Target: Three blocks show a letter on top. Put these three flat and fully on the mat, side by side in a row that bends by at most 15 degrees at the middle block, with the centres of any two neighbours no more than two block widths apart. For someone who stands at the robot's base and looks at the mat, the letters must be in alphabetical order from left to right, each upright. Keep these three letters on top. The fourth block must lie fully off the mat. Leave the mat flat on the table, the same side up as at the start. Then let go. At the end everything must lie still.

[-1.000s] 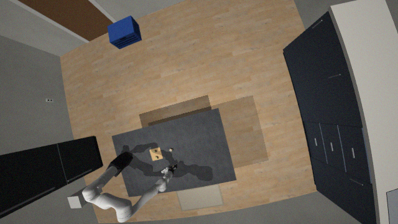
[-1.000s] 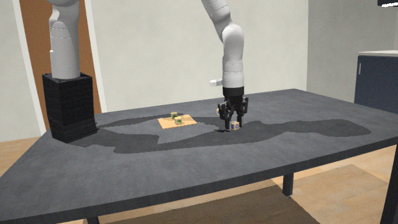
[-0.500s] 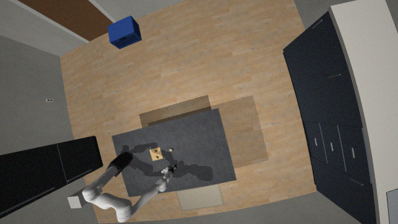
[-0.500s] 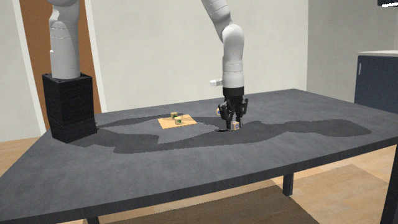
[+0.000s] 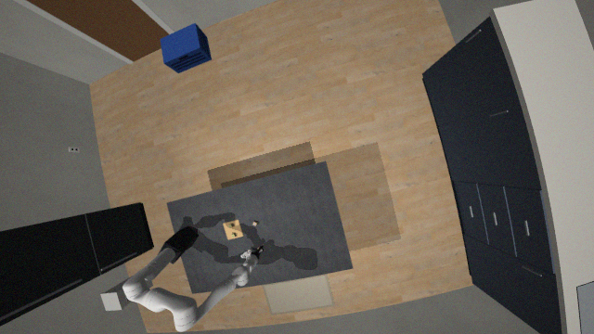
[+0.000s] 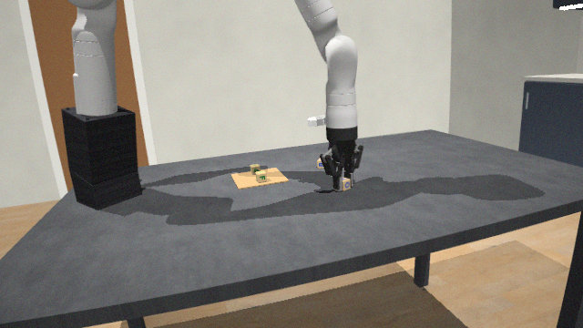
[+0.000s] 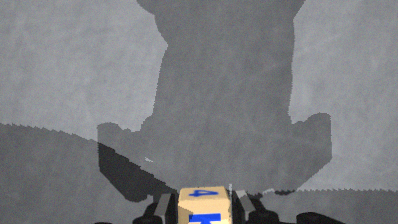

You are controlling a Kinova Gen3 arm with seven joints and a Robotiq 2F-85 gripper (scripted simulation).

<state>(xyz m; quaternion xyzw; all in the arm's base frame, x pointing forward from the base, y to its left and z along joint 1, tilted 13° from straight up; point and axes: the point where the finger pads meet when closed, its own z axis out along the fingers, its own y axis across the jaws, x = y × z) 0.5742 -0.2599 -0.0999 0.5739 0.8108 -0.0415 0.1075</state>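
Right now the mat is 16 cm behind my hand, 21 cm to the left of it and 2 cm below it. The rest, counted from my hand: green-marked block (16 cm behind, 25 cm to the left).
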